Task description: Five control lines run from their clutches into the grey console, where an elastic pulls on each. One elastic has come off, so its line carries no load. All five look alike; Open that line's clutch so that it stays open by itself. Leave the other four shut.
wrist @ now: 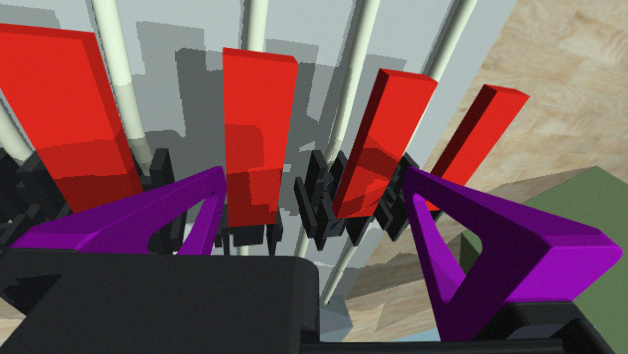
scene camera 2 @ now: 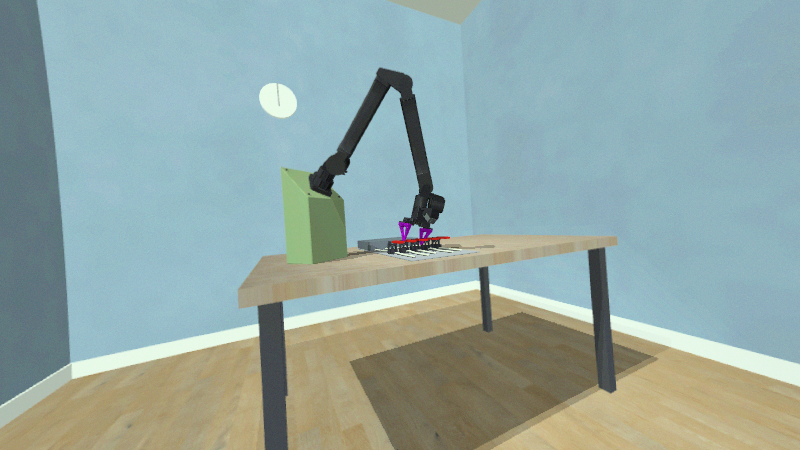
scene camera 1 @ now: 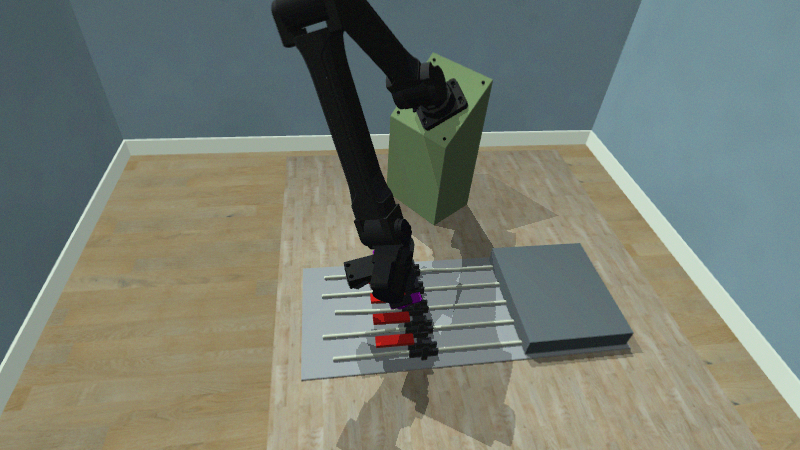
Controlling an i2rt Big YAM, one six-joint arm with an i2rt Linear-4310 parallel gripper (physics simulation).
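Places are measured from the arm's base along level axes (x ahead, y left, z up), in metres.
Where they show: gripper, fingertip midpoint: (wrist: pixel 314 176) (scene camera 2: pixel 412 242); arm's base at its link origin: (scene camera 2: pixel 319 186) (scene camera 1: pixel 441 106).
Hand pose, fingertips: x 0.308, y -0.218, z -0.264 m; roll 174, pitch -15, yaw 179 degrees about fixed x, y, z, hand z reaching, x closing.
Each offset is from my fingertips to the top centre of the thing. "spot": to the spot under its first point. Level surfaces: height alone.
Several alike red clutch levers show: two near ones @[0.138 m ahead, 0.035 m right, 0.015 m up] (scene camera 1: pixel 394 340) @[0.084 m ahead, 0.023 m right, 0.015 m up] (scene camera 1: pixel 391 318) in scene camera 1, and in the wrist view a left one (wrist: pixel 60 110), a middle one @[0.031 m ahead, 0.012 m right, 0.015 m up] (wrist: pixel 257 110), a right one @[0.023 m back, 0.000 m left, 0.015 m up] (wrist: pixel 395 120) and a far-right one @[0.077 m back, 0.012 m left, 0.015 m up] (wrist: pixel 492 130). The levers seen lie down over black clutch brackets @[spot: 0.164 m ahead, 0.000 m left, 0.005 m down] (scene camera 1: pixel 423 350). Pale lines (scene camera 1: pixel 469 305) (wrist: pixel 112 45) run to the grey console @[0.113 m ahead, 0.360 m left, 0.003 m up] (scene camera 1: pixel 559 296) (scene camera 2: pixel 368 244). Their left ends are uneven. My gripper (scene camera 2: pixel 412 241) (wrist: pixel 314 176) is open and empty, low at the levers, its fingertips either side of the middle and right ones. The arm hides the farthest clutches in scene camera 1.
The lines and clutches sit on a thin grey plate (scene camera 1: pixel 330 369). The green arm pedestal (scene camera 1: pixel 413 173) (scene camera 2: pixel 313 223) stands behind, on the wooden table @[0.043 m down] (scene camera 1: pixel 587 402) (scene camera 2: pixel 531 246). The console stands at the plate's right end in scene camera 1. Neighbouring clutches stand close together.
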